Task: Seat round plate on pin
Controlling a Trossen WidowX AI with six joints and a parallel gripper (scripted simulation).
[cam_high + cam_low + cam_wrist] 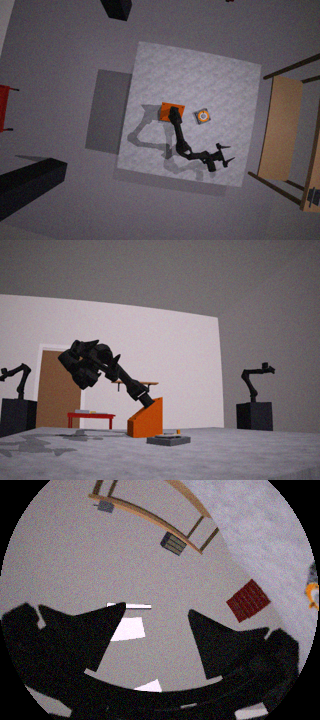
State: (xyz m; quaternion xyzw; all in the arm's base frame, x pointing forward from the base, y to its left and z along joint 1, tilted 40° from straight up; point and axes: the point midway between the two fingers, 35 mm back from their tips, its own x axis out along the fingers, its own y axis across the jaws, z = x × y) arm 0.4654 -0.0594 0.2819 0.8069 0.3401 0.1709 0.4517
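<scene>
My gripper tip is 21 cm past the round plate, 26 cm to the right of it and 28 cm above it. The rest, counted from my gripper tip: base: 20 cm behind, 24 cm to the left, 29 cm below.
</scene>
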